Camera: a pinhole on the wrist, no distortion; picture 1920 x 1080 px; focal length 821.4 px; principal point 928.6 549.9 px. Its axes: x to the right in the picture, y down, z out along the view. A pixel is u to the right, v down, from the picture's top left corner.
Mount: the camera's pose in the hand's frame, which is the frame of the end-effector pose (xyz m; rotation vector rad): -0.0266 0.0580 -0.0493 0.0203 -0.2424 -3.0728
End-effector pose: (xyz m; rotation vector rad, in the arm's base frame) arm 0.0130 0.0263 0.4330 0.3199 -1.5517 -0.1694
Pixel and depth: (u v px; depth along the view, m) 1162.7 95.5 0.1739
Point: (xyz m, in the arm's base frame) -0.1116 0.2098 0.4055
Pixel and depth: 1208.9 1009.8 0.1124
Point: -0.0602 0.0495 0.3755
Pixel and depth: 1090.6 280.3 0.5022
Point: -0.4351 0.3081 0.3812
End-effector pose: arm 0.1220 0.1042 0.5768 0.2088 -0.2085 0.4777
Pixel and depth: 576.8 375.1 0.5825
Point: 0.0882 0.3156 1.1571
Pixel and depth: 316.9 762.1 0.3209
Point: 0.2436 0.1610 0.9055
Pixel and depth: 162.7 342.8 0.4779
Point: 0.2787 0.4190 1.1078
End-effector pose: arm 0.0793 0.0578 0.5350 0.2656 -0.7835 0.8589
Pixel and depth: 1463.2 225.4 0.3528
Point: -0.3495 -0.0853 0.5128
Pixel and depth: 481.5 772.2 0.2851
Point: -0.0220 0.0303 0.7937
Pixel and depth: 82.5 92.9 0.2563
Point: -0.1183 0.2576 0.7991
